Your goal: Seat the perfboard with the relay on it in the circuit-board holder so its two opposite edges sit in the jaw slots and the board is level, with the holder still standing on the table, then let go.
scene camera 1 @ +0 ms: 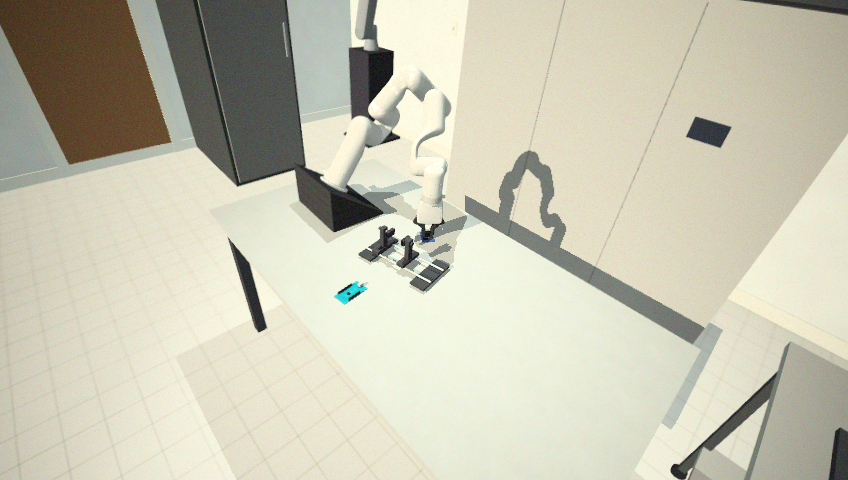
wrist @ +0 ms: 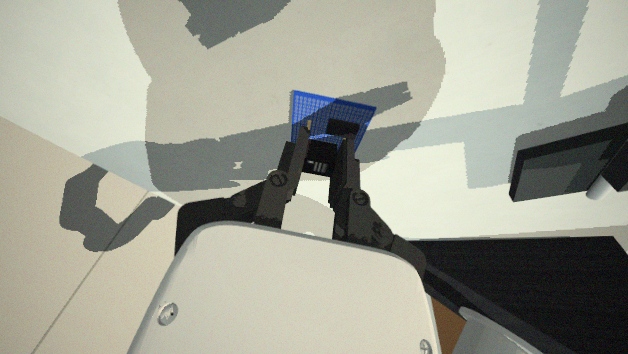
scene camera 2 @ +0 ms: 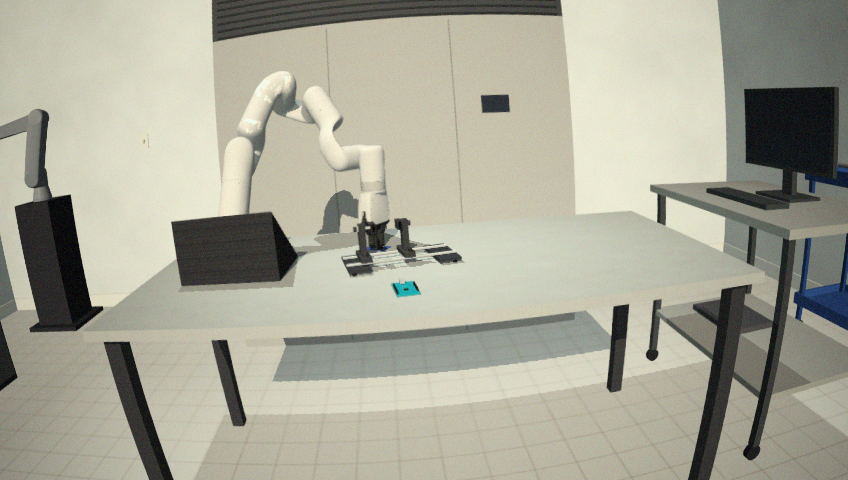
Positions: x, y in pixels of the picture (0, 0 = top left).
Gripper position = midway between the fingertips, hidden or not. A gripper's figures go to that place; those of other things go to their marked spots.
Scene:
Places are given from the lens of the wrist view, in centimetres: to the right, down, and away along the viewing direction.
my gripper (wrist: 322, 146): 1, -2, 13
blue perfboard (wrist: 331, 120): 1, -4, 11

